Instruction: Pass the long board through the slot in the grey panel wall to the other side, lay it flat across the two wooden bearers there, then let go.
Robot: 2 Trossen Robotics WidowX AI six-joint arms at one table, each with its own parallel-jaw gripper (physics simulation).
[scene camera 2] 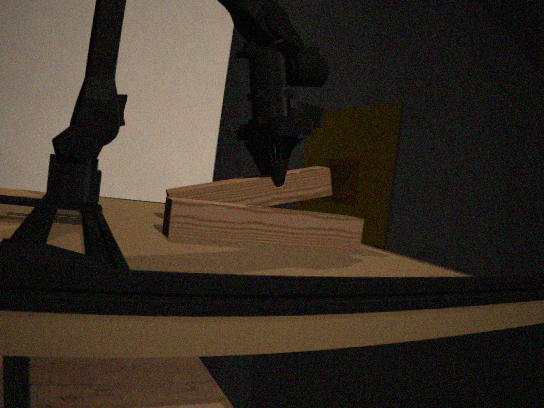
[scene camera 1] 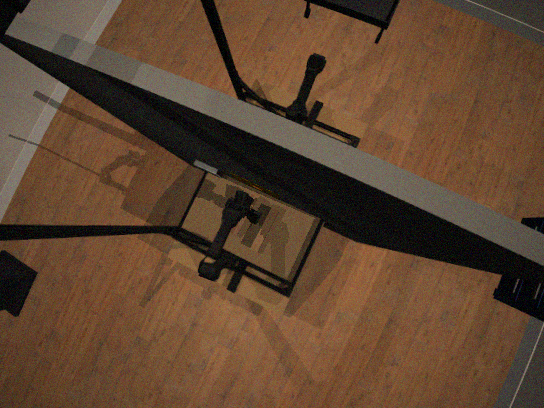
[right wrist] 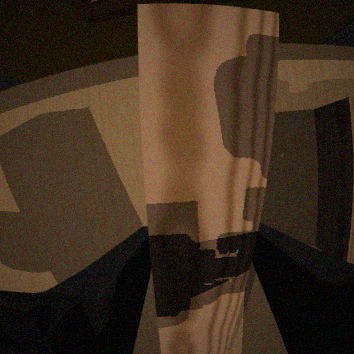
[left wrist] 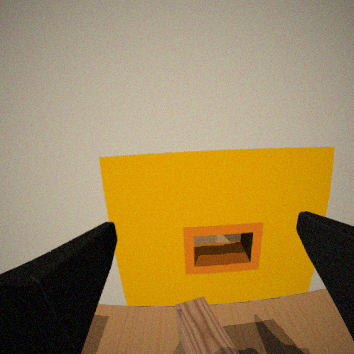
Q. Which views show the left gripper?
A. The left wrist view only.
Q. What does the left gripper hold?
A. Nothing.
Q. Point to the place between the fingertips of the right gripper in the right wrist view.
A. At 199,232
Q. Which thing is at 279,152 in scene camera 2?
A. The right gripper.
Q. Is the left gripper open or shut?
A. Open.
